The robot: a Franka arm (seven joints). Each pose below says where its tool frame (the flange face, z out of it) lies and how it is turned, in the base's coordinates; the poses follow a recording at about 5 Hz.
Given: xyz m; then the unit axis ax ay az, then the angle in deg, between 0 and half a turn.
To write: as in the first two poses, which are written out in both.
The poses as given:
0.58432 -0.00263 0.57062 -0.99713 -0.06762 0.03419 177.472
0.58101 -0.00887 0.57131 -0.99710 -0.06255 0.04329 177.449
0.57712 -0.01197 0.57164 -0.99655 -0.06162 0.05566 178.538
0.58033 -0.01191 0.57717 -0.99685 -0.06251 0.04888 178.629
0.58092 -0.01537 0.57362 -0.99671 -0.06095 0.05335 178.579
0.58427 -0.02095 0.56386 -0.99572 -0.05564 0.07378 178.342
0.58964 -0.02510 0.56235 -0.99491 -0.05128 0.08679 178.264
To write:
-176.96 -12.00 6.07 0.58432 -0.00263 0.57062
-176.93 -11.10 7.68 0.58101 -0.00887 0.57131
-177.92 -11.00 9.94 0.57712 -0.01197 0.57164
-178.07 -11.17 8.73 0.58033 -0.01191 0.57717
-177.99 -10.88 9.53 0.58092 -0.01537 0.57362
-177.58 -9.92 13.16 0.58427 -0.02095 0.56386
-177.36 -9.14 15.47 0.58964 -0.02510 0.56235

